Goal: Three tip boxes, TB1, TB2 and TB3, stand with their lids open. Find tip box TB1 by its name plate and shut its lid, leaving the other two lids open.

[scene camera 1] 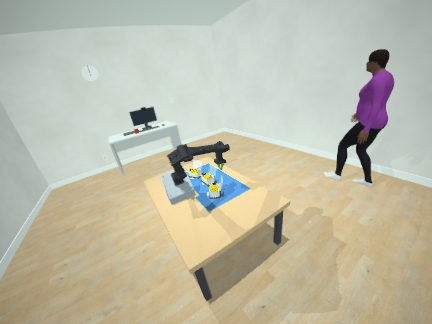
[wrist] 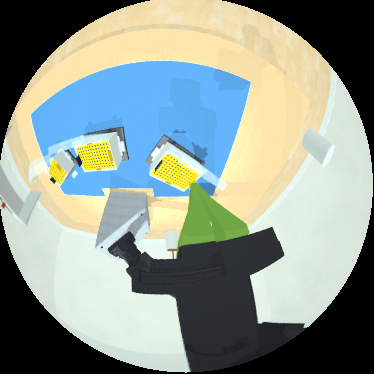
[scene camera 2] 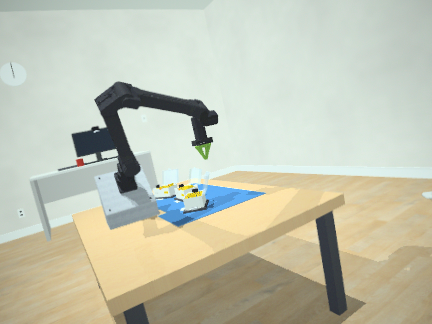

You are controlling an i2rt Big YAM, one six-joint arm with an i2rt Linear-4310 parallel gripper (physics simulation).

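Where they show: gripper, between the fingertips: (scene camera 1: 221, 169) (wrist: 192, 185) (scene camera 2: 206, 159); arm's base, origin of its link: (scene camera 1: 177, 178) (wrist: 120, 243) (scene camera 2: 125, 182).
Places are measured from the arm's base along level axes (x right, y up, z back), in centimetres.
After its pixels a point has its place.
Note:
Three white tip boxes with yellow racks stand on the blue mat (scene camera 1: 232, 189) @(x 25.0, y -17.5, z -41.4 cm) (scene camera 2: 235, 194) @(x 20.5, y -17.5, z -46.7 cm) (wrist: 145, 90) @(x 9.5, y -17.5, z -45.5 cm). The box nearest the scene cameras (scene camera 1: 214, 191) @(x 24.9, y -11.4, z -23.5 cm) (scene camera 2: 194, 201) @(x 25.0, y -13.4, z -23.7 cm) (wrist: 175, 171) @(x 19.3, y -11.8, z -26.5 cm) is the right one in the wrist view. The middle box (scene camera 1: 208, 178) @(x 0.4, y -12.0, z -29.5 cm) (scene camera 2: 185, 191) (wrist: 96, 156) @(x -2.2, y -11.8, z -30.3 cm) and the box nearest the desk (scene camera 1: 195, 173) @(x -19.3, y -12.2, z -23.2 cm) (scene camera 2: 164, 191) @(x -20.3, y -13.5, z -22.5 cm) (wrist: 60, 169) @(x -19.5, y -10.9, z -26.6 cm) stand further left there. Their clear lids stand up, open. The name plates are not readable, so I cannot tell which is TB1. My gripper (scene camera 1: 221, 168) @(x 19.0, y 2.7, z -36.0 cm) (scene camera 2: 205, 158) @(x 19.0, y 2.7, z -36.0 cm) (wrist: 192, 185) @(x 19.0, y 2.7, z -36.0 cm) is shut and empty, above the boxes.
The grey base plate (scene camera 1: 175, 192) @(x 8.0, y -8.3, z 6.3 cm) (scene camera 2: 127, 212) @(x 10.3, y -12.5, z 3.8 cm) (wrist: 120, 212) @(x 1.6, y -8.2, z -10.3 cm) carries the arm at the mat's edge on the wooden table (scene camera 1: 225, 235) @(x 65.7, y -17.9, z -9.2 cm) (scene camera 2: 225, 235) @(x 63.3, y -17.8, z -18.4 cm). A white desk (scene camera 1: 150, 132) (scene camera 2: 50, 177) with a monitor stands behind. A person in purple (scene camera 1: 377, 100) stands to the right, away from the table.

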